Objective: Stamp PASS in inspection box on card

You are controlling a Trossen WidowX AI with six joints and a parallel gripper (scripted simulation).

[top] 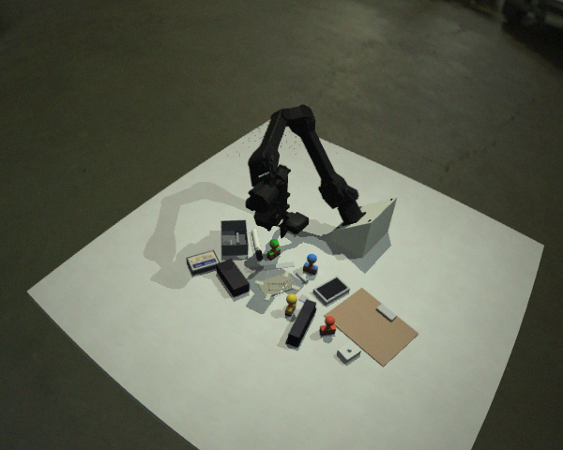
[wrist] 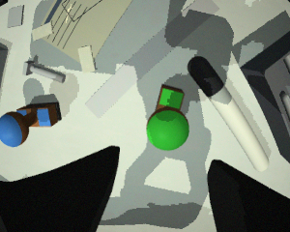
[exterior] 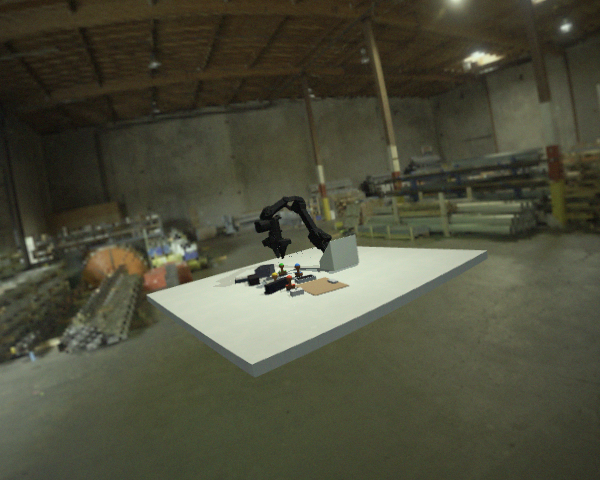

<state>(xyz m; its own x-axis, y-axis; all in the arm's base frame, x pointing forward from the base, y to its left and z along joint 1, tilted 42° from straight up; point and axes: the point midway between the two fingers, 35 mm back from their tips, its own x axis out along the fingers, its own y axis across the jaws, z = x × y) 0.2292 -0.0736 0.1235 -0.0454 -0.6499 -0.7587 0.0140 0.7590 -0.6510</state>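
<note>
Now: the green-knobbed stamp 7 cm below my gripper tip. The rest, counted from my gripper tip: dark tray 4 cm ahead, 13 cm to the right, 8 cm below; blue stamp 2 cm behind, 12 cm to the left, 7 cm below; pale card 9 cm ahead, 8 cm to the left, 9 cm below.
</note>
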